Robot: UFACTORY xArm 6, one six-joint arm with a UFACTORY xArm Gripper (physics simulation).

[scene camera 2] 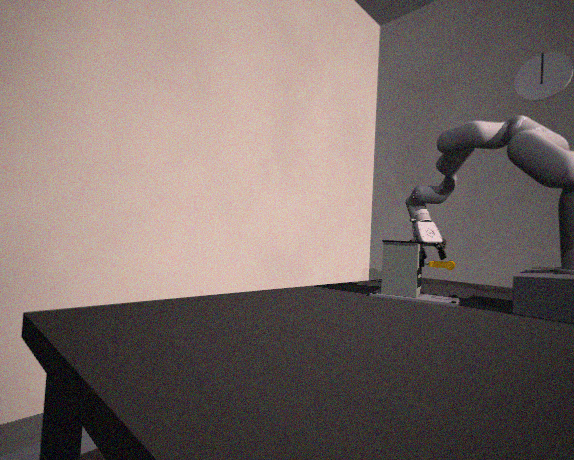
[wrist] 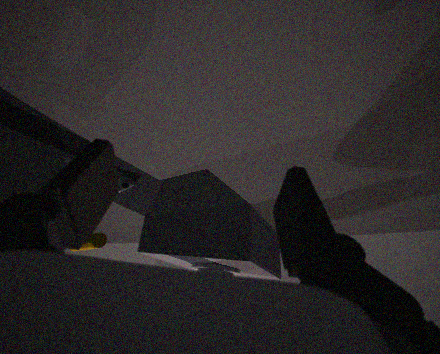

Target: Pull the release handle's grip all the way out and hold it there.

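The release handle's yellow grip sticks out sideways on a thin stem from the right side of a pale grey-green housing. In the wrist view, part of the yellow grip shows low at the left, beside the left finger, which partly hides it. My gripper is open and empty, tilted downward. In the scene view one finger is close beside the housing, at the stem; the other is just above the grip. Contact with either cannot be made out.
The housing stands on a light base plate on the dark table. A grey block stands at the right, under the arm. A large dark block shows between the fingers in the wrist view. A pale wall rises behind the table.
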